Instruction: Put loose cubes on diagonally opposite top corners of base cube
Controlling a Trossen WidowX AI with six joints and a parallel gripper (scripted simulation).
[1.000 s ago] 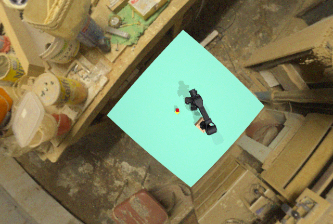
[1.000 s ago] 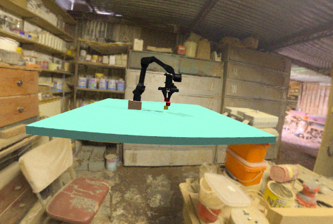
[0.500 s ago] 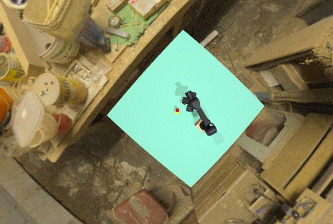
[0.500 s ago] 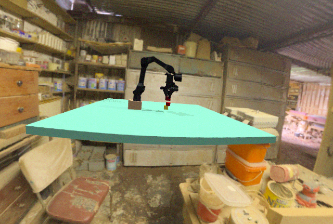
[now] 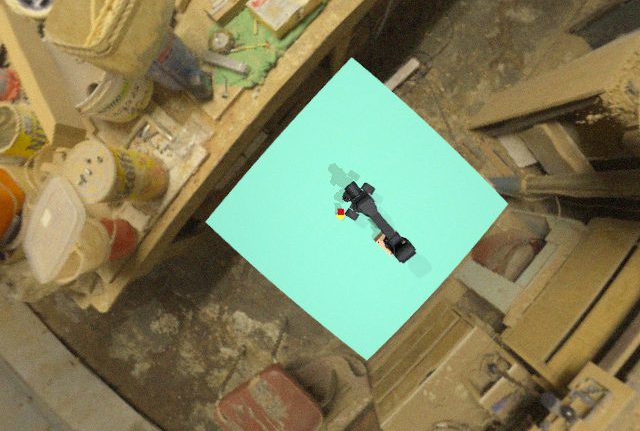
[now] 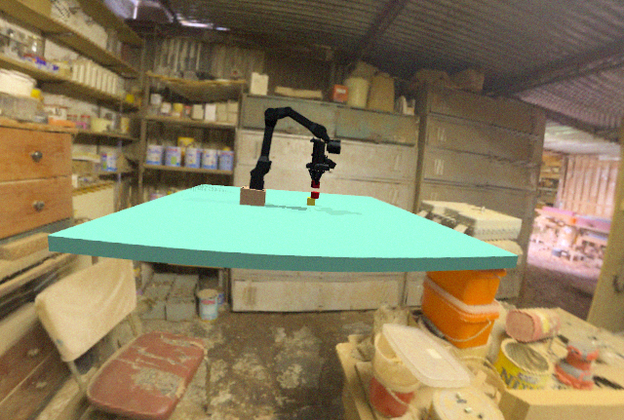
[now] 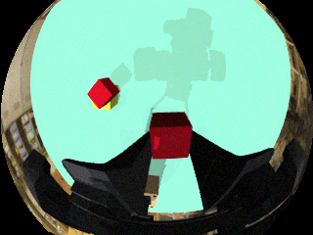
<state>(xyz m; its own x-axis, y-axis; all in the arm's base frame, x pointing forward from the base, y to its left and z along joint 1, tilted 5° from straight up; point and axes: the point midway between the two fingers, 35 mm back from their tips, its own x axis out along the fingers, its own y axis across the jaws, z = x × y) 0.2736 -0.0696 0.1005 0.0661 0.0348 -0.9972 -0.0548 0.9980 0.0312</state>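
Right now my gripper tip is 20 mm short of the yellow cube, 120 mm to the right of it and 100 mm above it.
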